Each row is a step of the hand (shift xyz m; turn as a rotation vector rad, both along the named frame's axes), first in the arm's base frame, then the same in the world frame.
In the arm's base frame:
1: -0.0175 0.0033 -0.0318 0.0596 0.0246 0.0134
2: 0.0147 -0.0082 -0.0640 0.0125 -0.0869 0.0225
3: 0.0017 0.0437 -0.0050 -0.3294 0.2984 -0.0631
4: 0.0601 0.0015 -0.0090 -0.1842 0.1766 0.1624
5: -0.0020 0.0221 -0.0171 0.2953 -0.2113 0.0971
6: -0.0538 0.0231 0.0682 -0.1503 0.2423 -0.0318
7: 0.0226 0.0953 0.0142 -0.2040 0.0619 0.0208
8: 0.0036 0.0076 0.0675 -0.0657 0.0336 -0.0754
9: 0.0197 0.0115 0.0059 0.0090 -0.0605 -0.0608
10: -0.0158 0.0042 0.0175 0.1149 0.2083 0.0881
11: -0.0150 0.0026 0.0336 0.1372 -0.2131 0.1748
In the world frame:
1: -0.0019 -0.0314 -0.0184 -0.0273 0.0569 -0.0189
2: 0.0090 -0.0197 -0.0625 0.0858 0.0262 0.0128
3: -0.0436 -0.0031 -0.0051 -0.2833 -0.3288 0.1148
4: -0.0037 0.0469 -0.0385 -0.1725 -0.0833 0.2341
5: -0.0216 -0.0115 -0.0136 0.1969 0.3128 -0.0680
6: -0.0224 -0.0124 0.0862 -0.2352 -0.1565 0.0500
7: -0.0964 0.0223 0.0008 -0.0540 -0.1673 0.1223
8: -0.0092 0.0372 0.0562 -0.0292 -0.0965 -0.0311
9: -0.0124 0.0194 -0.0050 0.0614 -0.0205 -0.0570
10: -0.0039 -0.0048 0.0231 -0.2147 0.1340 0.0173
11: -0.0027 0.0042 0.0365 0.2034 0.2169 0.0796

